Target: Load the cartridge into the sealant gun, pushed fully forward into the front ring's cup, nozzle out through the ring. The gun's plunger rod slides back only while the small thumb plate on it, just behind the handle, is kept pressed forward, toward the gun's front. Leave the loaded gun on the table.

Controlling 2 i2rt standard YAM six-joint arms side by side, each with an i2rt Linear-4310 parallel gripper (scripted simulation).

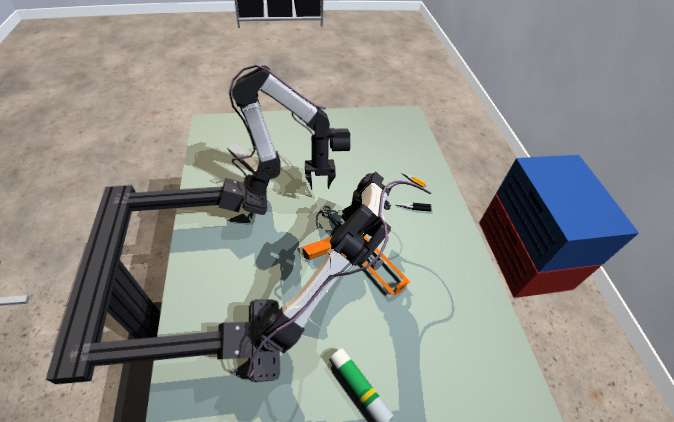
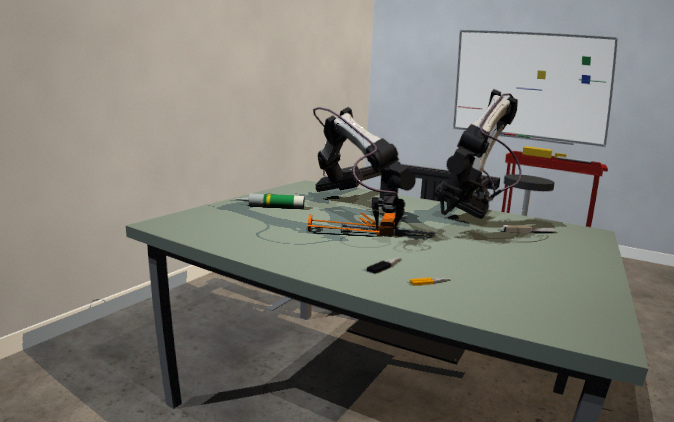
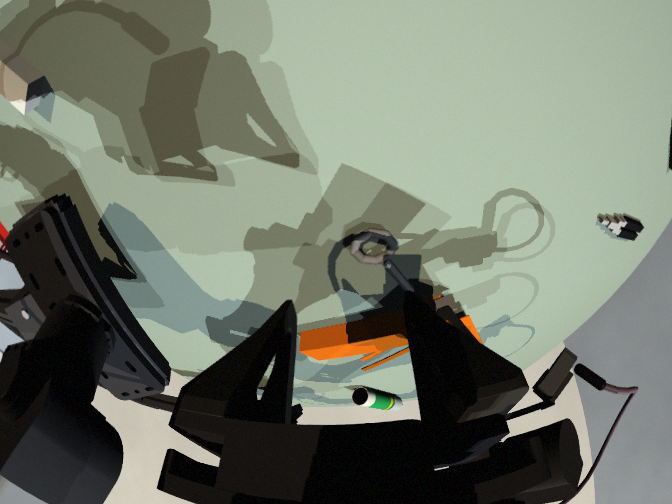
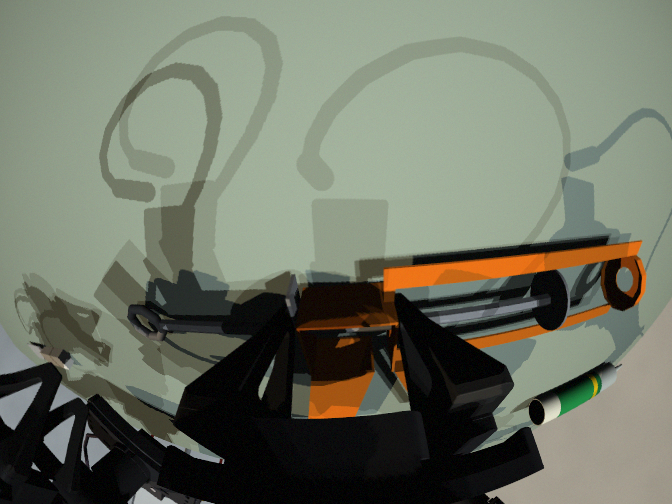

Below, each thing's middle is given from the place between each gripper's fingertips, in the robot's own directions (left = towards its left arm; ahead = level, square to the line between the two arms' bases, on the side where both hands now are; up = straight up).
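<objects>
With the plunger rod point(image 4: 554, 304) as my reference, my right hand is 20 mm past it and 10 mm above it. The cartridge point(image 2: 263, 200) sits 80 mm behind that right hand and 520 mm to the right of it.
As for my left gripper point(image 2: 446, 212), it is 8 cm short of the plunger rod, 17 cm to the left of it and 8 cm above it. Counted from my left hand, the cartridge is 2 cm ahead, 69 cm to the right and 7 cm below.
</objects>
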